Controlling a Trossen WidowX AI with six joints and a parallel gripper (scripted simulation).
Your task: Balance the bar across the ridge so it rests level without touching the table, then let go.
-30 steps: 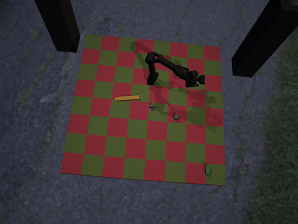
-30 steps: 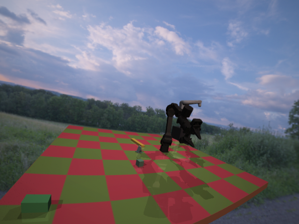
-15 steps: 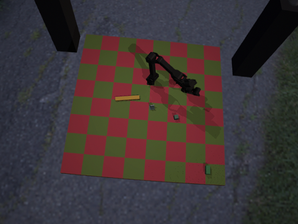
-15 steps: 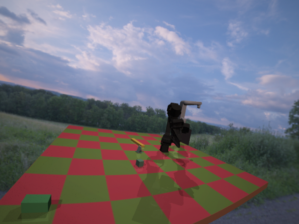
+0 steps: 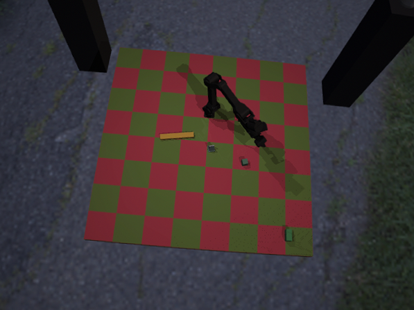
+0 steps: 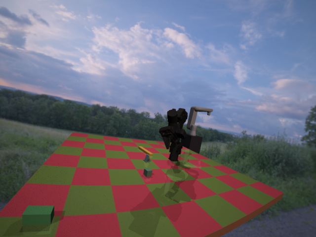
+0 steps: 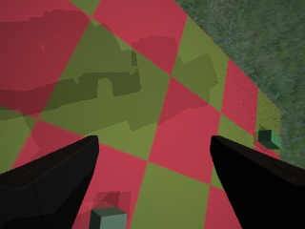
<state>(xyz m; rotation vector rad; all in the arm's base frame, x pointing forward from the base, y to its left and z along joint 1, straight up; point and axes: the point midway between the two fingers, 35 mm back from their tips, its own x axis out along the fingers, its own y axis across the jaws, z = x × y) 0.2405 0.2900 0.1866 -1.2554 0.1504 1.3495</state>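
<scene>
My gripper tip is now 70 mm past the orange bar, 500 mm to the left of it and 150 mm above it. The rest, counted from my gripper tip: dark green cube: 70 mm ahead, 80 mm to the right, 150 mm below.
</scene>
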